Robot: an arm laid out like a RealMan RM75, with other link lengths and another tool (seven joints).
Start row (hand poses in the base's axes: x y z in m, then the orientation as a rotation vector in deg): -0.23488 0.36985 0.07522 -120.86 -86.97 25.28
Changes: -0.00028 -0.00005 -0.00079 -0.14 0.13 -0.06; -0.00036 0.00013 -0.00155 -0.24 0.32 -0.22; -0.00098 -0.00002 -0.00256 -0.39 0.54 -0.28; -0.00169 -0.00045 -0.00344 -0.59 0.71 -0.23; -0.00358 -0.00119 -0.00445 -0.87 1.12 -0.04; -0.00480 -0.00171 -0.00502 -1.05 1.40 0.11; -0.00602 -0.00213 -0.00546 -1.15 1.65 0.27; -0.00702 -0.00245 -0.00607 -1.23 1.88 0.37; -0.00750 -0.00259 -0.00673 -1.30 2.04 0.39; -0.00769 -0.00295 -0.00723 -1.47 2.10 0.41; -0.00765 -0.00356 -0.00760 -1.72 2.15 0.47; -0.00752 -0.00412 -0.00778 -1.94 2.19 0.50; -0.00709 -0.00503 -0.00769 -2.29 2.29 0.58; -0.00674 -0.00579 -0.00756 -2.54 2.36 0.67; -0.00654 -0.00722 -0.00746 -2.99 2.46 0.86; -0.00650 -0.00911 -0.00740 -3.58 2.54 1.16; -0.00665 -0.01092 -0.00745 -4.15 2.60 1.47; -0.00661 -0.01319 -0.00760 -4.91 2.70 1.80; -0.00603 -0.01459 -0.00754 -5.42 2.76 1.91; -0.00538 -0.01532 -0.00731 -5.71 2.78 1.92
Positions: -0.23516 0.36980 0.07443 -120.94 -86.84 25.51; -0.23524 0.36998 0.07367 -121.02 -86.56 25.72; -0.23586 0.36983 0.07266 -121.06 -86.39 26.04; -0.23657 0.36940 0.07178 -121.09 -86.36 26.40; -0.23846 0.36866 0.07077 -120.95 -86.37 27.11; -0.23968 0.36814 0.07020 -120.84 -86.39 27.59; -0.24090 0.36772 0.06976 -120.67 -86.43 27.98; -0.24190 0.36740 0.06915 -120.54 -86.42 28.31; -0.24238 0.36726 0.06849 -120.50 -86.36 28.54; -0.24257 0.36690 0.06799 -120.58 -86.36 28.75; -0.24253 0.36629 0.06762 -120.70 -86.41 29.03; -0.24240 0.36573 0.06744 -120.82 -86.44 29.27; -0.24197 0.36482 0.06753 -120.97 -86.50 29.70; -0.24162 0.36406 0.06766 -121.06 -86.57 30.02; -0.24142 0.36263 0.06776 -121.21 -86.76 30.57; -0.24138 0.36074 0.06782 -121.40 -87.09 31.27; -0.24153 0.35893 0.06777 -121.58 -87.44 31.94; -0.24149 0.35666 0.06762 -121.86 -87.79 32.82; -0.24091 0.35526 0.06768 -122.12 -87.91 33.37; -0.24026 0.35453 0.06791 -122.32 -87.93 33.64
